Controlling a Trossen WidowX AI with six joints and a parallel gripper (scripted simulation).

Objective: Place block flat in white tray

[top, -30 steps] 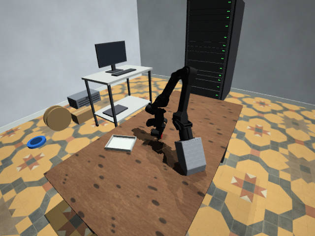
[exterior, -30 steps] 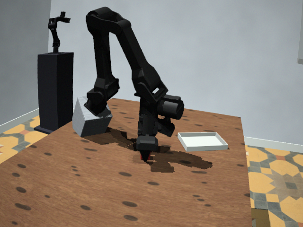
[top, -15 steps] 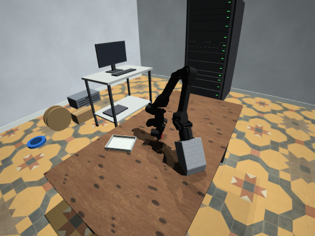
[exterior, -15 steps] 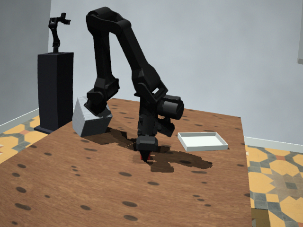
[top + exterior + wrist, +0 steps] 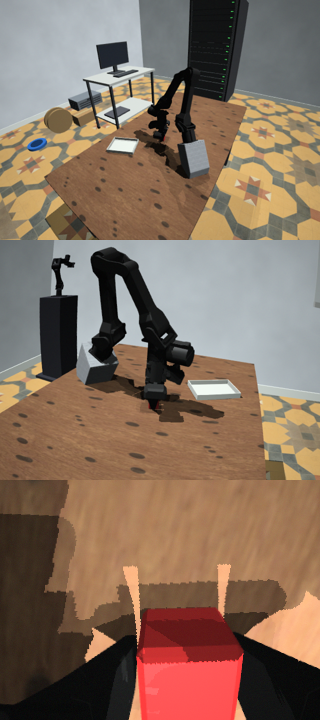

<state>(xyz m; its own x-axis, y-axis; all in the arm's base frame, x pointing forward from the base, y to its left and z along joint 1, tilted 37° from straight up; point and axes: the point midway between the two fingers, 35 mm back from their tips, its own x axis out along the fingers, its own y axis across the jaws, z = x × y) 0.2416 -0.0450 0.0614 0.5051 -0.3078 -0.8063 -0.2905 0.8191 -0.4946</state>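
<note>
Now: hand 2 cm above the red block. From my hand the other things lie so: white tray: 16 cm ahead, 20 cm to the left, 3 cm below.
</note>
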